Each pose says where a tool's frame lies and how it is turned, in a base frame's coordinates. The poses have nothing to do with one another.
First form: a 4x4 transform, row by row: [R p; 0 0 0 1], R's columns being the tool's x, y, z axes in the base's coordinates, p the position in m. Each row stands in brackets.
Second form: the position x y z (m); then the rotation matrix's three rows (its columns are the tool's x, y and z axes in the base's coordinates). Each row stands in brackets. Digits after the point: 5 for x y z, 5 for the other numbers.
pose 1, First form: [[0.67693 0.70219 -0.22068 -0.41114], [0.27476 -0.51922 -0.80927 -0.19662], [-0.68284 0.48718 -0.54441 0.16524], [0 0 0 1]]
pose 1, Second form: [-0.41114 -0.19662 0.16524], [[0.67693 0.70219 -0.22068], [0.27476 -0.51922 -0.80927], [-0.68284 0.48718 -0.54441]]
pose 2, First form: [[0.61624 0.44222 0.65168 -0.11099], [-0.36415 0.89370 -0.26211 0.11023], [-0.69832 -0.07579 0.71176 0.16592], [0 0 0 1]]
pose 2, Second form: [-0.11099 0.11023 0.16592], [[0.61624 0.44222 0.65168], [-0.36415 0.89370 -0.26211], [-0.69832 -0.07579 0.71176]]
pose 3, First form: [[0.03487 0.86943 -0.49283 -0.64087], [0.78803 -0.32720 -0.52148 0.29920], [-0.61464 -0.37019 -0.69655 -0.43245], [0 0 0 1]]
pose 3, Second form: [-0.64087 0.29920 -0.43245], [[0.03487 0.86943 -0.49283], [0.78803 -0.32720 -0.52148], [-0.61464 -0.37019 -0.69655]]
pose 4, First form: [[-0.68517 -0.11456 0.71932 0.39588], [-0.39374 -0.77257 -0.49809 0.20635], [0.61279 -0.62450 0.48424 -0.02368], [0 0 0 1]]
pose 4, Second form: [0.39588 0.20635 -0.02368], [[-0.68517 -0.11456 0.71932], [-0.39374 -0.77257 -0.49809], [0.61279 -0.62450 0.48424]]
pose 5, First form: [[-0.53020 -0.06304 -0.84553 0.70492], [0.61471 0.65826 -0.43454 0.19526], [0.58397 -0.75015 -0.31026 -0.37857], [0 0 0 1]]
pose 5, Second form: [0.70492 0.19526 -0.37857], [[-0.53020 -0.06304 -0.84553], [0.61471 0.65826 -0.43454], [0.58397 -0.75015 -0.31026]]
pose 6, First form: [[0.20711 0.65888 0.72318 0.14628], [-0.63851 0.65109 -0.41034 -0.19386], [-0.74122 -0.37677 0.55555 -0.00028], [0 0 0 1]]
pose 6, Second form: [0.14628 -0.19386 -0.00028], [[0.20711 0.65888 0.72318], [-0.63851 0.65109 -0.41034], [-0.74122 -0.37677 0.55555]]
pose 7, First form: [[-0.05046 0.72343 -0.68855 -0.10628], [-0.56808 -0.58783 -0.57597 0.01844], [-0.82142 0.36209 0.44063 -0.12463], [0 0 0 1]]
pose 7, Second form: [-0.10628 0.01844 -0.12463], [[-0.05046 0.72343 -0.68855], [-0.56808 -0.58783 -0.57597], [-0.82142 0.36209 0.44063]]
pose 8, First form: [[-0.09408 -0.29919 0.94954 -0.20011], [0.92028 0.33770 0.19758 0.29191], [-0.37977 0.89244 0.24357 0.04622], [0 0 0 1]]
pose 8, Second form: [-0.20011 0.29191 0.04622], [[-0.09408 -0.29919 0.94954], [0.92028 0.33770 0.19758], [-0.37977 0.89244 0.24357]]
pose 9, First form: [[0.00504 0.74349 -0.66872 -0.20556], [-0.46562 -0.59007 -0.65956 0.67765], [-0.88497 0.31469 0.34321 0.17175], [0 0 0 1]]
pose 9, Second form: [-0.20556 0.67765 0.17175], [[0.00504 0.74349 -0.66872], [-0.46562 -0.59007 -0.65956], [-0.88497 0.31469 0.34321]]
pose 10, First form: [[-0.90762 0.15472 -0.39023 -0.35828], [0.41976 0.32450 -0.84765 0.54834], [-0.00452 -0.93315 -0.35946 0.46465], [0 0 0 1]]
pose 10, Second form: [-0.35828 0.54834 0.46465], [[-0.90762 0.15472 -0.39023], [0.41976 0.32450 -0.84765], [-0.00452 -0.93315 -0.35946]]
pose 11, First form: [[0.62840 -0.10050 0.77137 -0.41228], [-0.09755 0.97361 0.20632 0.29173], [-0.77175 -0.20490 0.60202 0.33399], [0 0 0 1]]
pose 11, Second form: [-0.41228 0.29173 0.33399], [[0.62840 -0.10050 0.77137], [-0.09755 0.97361 0.20632], [-0.77175 -0.20490 0.60202]]
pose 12, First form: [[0.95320 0.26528 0.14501 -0.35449], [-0.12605 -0.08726 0.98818 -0.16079], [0.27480 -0.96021 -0.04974 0.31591], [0 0 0 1]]
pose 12, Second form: [-0.35449 -0.16079 0.31591], [[0.95320 0.26528 0.14501], [-0.12605 -0.08726 0.98818], [0.27480 -0.96021 -0.04974]]
